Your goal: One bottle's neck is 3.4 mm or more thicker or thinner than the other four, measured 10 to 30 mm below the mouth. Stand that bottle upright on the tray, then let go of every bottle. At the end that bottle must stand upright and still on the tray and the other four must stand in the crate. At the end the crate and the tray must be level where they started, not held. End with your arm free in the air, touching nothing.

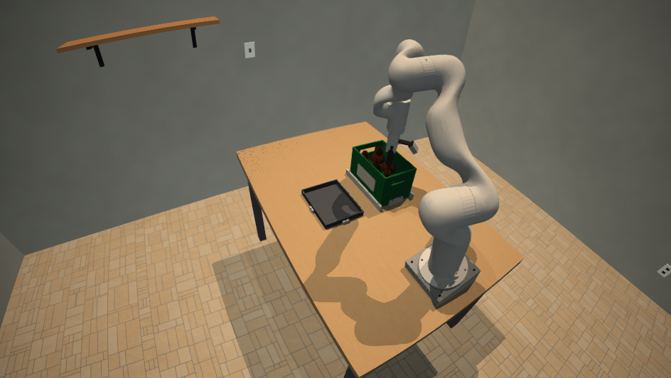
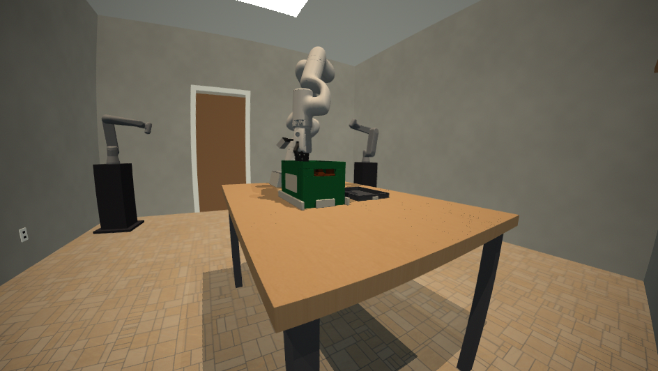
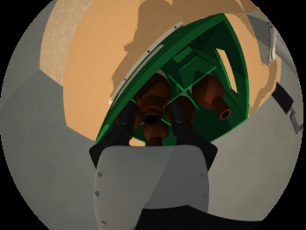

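Now: hand 7 cm above the green crate, 4 cm to the right of it and 1 cm past it. The rest, counted from my hand: brown bottle 10 cm behind, 7 cm to the left, 7 cm below; then black tray 32 cm to the left, 15 cm below, 6 cm behind.
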